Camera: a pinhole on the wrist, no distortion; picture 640 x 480 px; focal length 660.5 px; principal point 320.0 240.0 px. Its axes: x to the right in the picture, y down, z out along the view. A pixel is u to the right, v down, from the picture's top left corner.
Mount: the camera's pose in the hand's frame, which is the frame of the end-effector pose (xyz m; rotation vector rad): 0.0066 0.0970 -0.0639 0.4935 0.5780 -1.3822
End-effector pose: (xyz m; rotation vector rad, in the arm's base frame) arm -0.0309 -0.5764 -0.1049 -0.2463 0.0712 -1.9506
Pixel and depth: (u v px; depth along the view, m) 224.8 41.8 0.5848
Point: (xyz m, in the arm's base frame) -0.1079 -0.3452 0.3465
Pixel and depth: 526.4 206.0 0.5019
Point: -0.3138 -0.4669 0.1728
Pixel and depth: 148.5 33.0 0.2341
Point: 0.0057 -0.5138 0.0422
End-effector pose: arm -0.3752 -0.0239 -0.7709 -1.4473 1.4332 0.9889
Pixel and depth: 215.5 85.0 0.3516
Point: -0.2748 0.2191 -0.8005
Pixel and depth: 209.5 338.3 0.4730
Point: -0.2271 0.2665 -0.9853
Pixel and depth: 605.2 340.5 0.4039
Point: -0.0832 0.0574 -0.9168
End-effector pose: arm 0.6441 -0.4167 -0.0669 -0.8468 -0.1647 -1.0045
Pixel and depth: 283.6 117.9 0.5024
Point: 0.5343 -0.2075 0.2603
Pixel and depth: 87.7 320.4 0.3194
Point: 0.7290 -0.2891 0.1443
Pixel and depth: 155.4 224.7 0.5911
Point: 0.6472 -0.1476 0.3703
